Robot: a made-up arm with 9 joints. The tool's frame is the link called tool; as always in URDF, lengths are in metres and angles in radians.
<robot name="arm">
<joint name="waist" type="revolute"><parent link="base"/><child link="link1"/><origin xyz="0 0 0.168" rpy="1.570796 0 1.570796"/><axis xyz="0 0 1"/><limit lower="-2.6" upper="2.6" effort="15" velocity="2.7"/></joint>
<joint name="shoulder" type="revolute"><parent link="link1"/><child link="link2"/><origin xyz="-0.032 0.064 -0.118" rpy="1.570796 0 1.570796"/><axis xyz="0 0 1"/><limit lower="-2.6" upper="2.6" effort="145" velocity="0.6"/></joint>
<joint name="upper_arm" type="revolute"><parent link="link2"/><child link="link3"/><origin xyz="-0.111 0.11 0.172" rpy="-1.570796 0 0"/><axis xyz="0 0 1"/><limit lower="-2.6" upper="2.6" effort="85" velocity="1.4"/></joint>
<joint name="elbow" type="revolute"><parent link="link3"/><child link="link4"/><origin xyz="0.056 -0.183 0.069" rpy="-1.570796 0 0"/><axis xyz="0 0 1"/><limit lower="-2.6" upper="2.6" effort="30" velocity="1.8"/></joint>
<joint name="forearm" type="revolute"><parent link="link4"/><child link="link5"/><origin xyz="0.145 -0.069 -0.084" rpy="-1.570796 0 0"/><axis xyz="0 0 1"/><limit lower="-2.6" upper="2.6" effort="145" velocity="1.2"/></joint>
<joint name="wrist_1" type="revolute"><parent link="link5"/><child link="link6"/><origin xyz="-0.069 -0.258 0.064"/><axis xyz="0 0 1"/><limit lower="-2.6" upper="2.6" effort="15" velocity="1"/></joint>
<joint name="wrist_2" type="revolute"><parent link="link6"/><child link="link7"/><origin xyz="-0.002 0.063 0.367"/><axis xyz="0 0 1"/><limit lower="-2.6" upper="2.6" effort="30" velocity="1.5"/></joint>
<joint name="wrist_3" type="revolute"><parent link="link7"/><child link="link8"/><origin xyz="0.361 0.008 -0.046" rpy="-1.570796 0 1.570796"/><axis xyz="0 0 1"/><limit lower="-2.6" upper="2.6" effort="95" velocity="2.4"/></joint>
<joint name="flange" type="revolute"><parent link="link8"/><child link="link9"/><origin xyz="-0.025 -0.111 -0.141" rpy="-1.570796 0 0"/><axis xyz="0 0 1"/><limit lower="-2.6" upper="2.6" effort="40" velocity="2.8"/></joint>
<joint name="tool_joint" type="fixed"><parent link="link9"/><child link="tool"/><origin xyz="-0.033 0.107 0.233" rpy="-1.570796 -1.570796 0"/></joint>
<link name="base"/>
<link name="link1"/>
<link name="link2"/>
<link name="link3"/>
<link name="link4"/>
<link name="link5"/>
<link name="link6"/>
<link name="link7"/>
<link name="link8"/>
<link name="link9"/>
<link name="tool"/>
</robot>
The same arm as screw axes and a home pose.
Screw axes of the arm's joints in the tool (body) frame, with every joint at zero. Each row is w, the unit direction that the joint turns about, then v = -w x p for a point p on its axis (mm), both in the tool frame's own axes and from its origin. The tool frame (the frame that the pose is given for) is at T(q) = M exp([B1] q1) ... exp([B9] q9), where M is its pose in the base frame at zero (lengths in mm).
B1: w 1 -0.000001 0 v 0.0 -692.0 162.0
B2: w 0.000001 1 0 v 628.0 0.0 15.0
B3: w 1 -0.000001 0 v 0.0 -739.0 22.0
B4: w -0.000001 -1 0 v -683.0 0.0 -194.0
B5: w -1 0.000001 0 v 0.0 538.0 245.0
B6: w -1 0.000001 0 v 0.0 607.0 -13.0
B7: w -1 0.000001 0 v 0.0 609.0 50.0
B8: w 0 0 -1 v -58.0 -122.0 0.0
B9: w 1 -0.000001 0 v 0.0 -107.0 -33.0
M: xyz -133.0 162.0 860.0 (mm) quaternion w x y z 1 0 0 0
Joint limits (rad, base to tool): -2.6000..2.6000 -2.6000..2.6000 -2.6000..2.6000 -2.6000..2.6000 -2.6000..2.6000 -2.6000..2.6000 -2.6000..2.6000 -2.6000..2.6000 -2.6000..2.6000

